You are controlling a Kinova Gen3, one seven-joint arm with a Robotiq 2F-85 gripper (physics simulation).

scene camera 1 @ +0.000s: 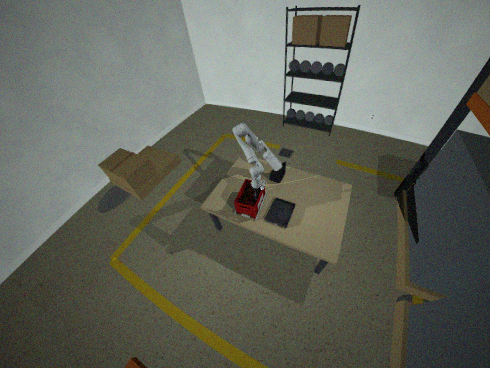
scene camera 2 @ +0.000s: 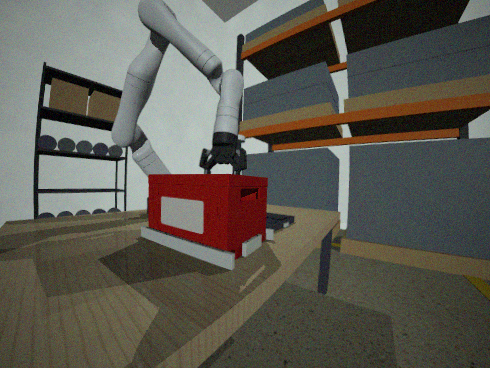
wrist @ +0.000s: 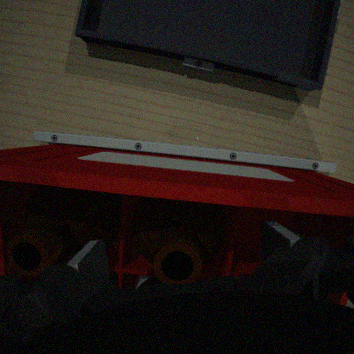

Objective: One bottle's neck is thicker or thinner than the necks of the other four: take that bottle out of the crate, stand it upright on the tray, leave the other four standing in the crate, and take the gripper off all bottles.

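Where they show: gripper, fingertip midpoint: [scene camera 1: 255, 195] [wrist: 183, 247]; arm's base at its link origin: [scene camera 1: 278, 168].
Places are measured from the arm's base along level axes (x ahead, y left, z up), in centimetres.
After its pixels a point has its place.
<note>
The red crate [scene camera 1: 246, 209] @(z -2.6, x 54.3, y -8.0 cm) [scene camera 2: 220, 197] @(z -0.3, x 53.9, y -18.7 cm) [wrist: 175, 194] @(z 4.2, x 39.5, y -2.1 cm) stands on the table; its walls hide the bottles in scene camera 2. In the wrist view, a brown bottle [wrist: 177, 245] @(z 2.9, x 40.3, y -5.1 cm) stands in a compartment near the tray-side wall, with its round mouth showing between my fingers. Another brown bottle [wrist: 44, 253] @(z 2.9, x 33.3, y -7.3 cm) stands to its left, past a divider. The other bottles are hidden or too dark to tell, and I cannot tell which neck differs. My gripper [scene camera 1: 257, 188] @(z 2.2, x 40.7, y -5.4 cm) [scene camera 2: 225, 171] [wrist: 183, 247] @(z 2.2, x 40.7, y -5.4 cm) is open, pointing down at the crate's top. The dark tray [scene camera 1: 281, 212] @(z -12.9, x 39.0, y 18.1 cm) [scene camera 2: 280, 219] @(z -12.6, x 46.4, y 25.0 cm) [wrist: 200, 30] @(z -12.8, x 38.8, y 11.5 cm) holds no bottle.
Pale strips [scene camera 2: 187, 248] @(z -11.9, x 46.2, y -20.7 cm) [wrist: 185, 151] @(z -10.3, x 40.0, y -1.1 cm) run along the crate's base on the wooden table [scene camera 1: 320, 220] @(z -13.4, x 33.2, y 51.8 cm) [scene camera 2: 75, 310] @(z -13.4, x 50.8, y -40.4 cm) [wrist: 40, 90] @(z -13.3, x 22.8, y 2.0 cm). The tray lies a short gap beyond the crate's wall. The crate rim and inner dividers [wrist: 122, 240] @(z -4.0, x 36.5, y -8.6 cm) stand close around the fingers.
</note>
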